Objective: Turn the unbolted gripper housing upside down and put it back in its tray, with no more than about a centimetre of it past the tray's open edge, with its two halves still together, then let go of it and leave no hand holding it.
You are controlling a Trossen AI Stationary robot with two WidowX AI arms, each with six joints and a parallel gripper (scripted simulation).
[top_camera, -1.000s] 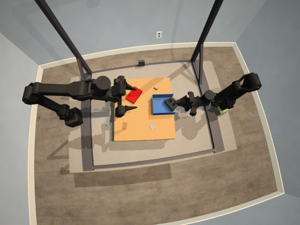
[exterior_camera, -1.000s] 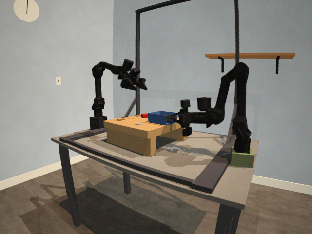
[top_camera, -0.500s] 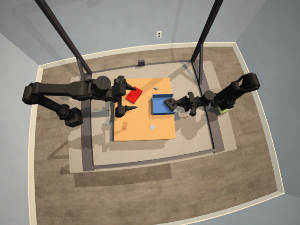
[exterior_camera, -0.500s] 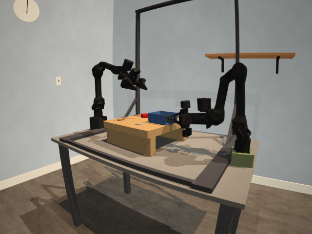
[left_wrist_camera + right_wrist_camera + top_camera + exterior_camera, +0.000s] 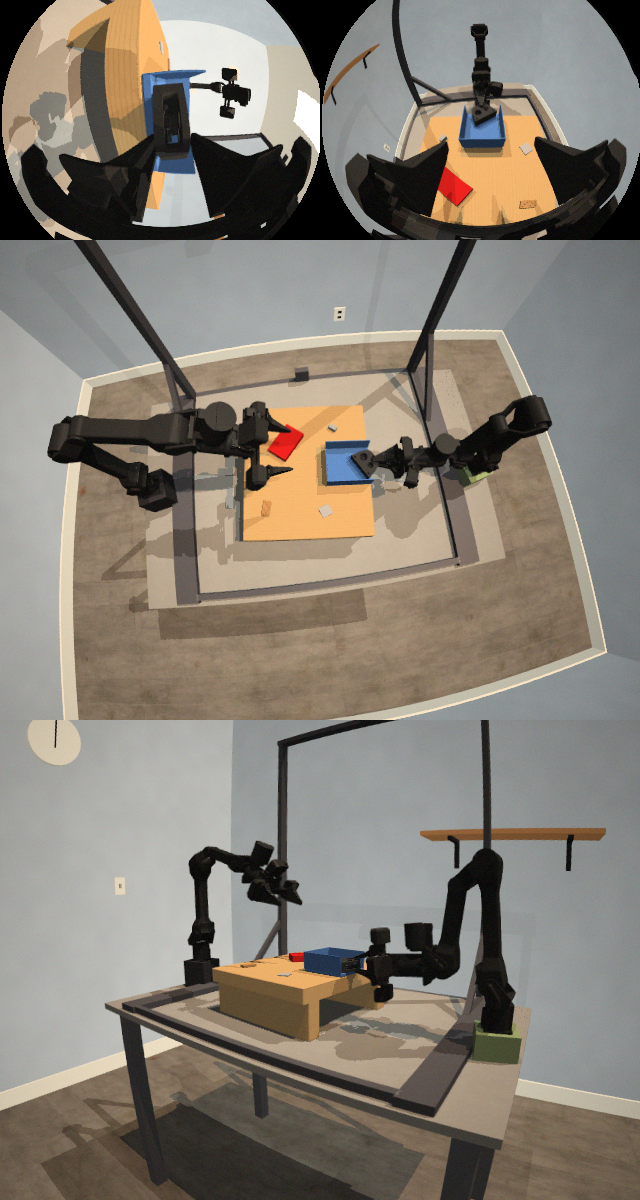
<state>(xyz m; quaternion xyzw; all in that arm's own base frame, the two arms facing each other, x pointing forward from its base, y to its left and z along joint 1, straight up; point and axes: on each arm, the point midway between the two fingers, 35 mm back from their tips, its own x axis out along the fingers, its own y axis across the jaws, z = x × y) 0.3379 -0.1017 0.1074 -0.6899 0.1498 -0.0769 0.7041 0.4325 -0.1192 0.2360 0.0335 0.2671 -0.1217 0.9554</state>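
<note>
Right now the dark gripper housing is 5 cm to the right of my left hand and 1 cm below it. Also, from my left hand: orange wooden bench (1 cm behind, 22 cm to the right, 8 cm below); blue tray (13 cm to the right, 1 cm below).
</note>
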